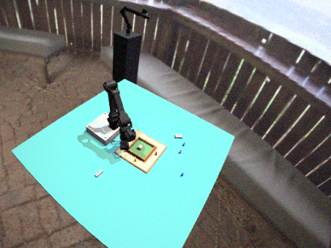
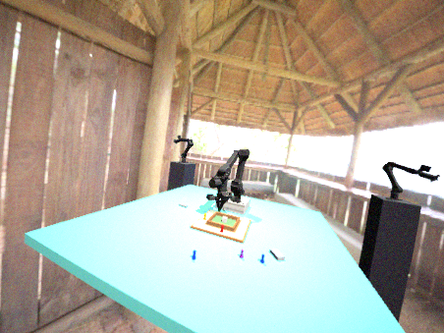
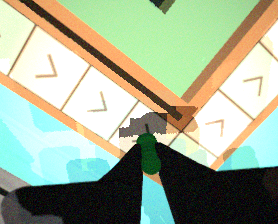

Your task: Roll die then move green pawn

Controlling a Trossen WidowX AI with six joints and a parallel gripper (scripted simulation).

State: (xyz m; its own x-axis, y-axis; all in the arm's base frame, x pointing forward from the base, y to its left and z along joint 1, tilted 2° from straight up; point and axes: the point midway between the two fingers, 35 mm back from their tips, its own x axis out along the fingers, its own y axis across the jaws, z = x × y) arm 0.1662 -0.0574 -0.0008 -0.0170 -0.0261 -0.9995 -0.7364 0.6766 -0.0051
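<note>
Now: the green pawn 1 cm above my gripper tip. Also, from my gripper tip: white die 9 cm ahead, 8 cm to the left, 1 cm below; yellow pawn 14 cm ahead, 3 cm to the right, 1 cm below; green felt tray 10 cm ahead, 8 cm to the left, 3 cm below.
</note>
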